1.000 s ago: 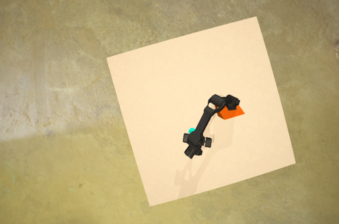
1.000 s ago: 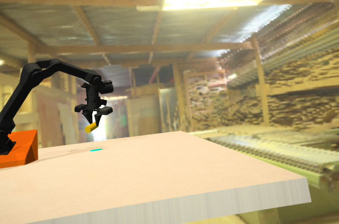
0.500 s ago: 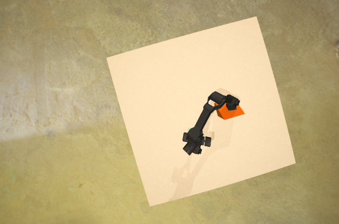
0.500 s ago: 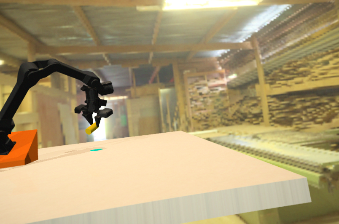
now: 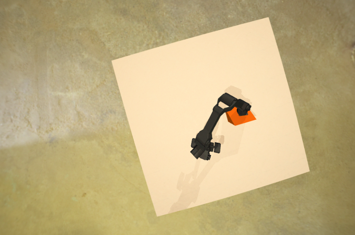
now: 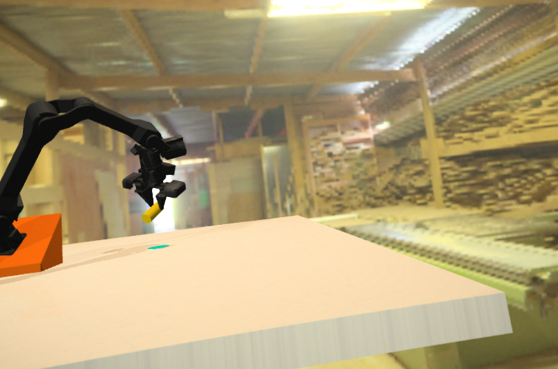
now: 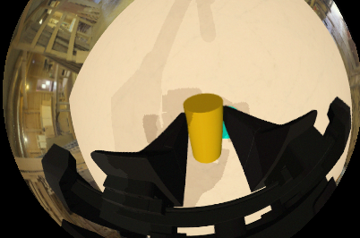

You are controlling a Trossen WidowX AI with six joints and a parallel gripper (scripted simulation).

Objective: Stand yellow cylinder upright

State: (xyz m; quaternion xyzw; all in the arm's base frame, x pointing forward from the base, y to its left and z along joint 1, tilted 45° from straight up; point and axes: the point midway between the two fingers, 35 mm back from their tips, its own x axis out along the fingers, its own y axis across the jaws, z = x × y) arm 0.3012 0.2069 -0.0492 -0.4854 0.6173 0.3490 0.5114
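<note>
The cyan circle lies 11 cm below my gripper tip, 3 cm to the right of it and 1 cm ahead of it. From my gripper tip the other things lie so: yellow cylinder 2 cm to the right, 1 cm below, 1 cm behind.
</note>
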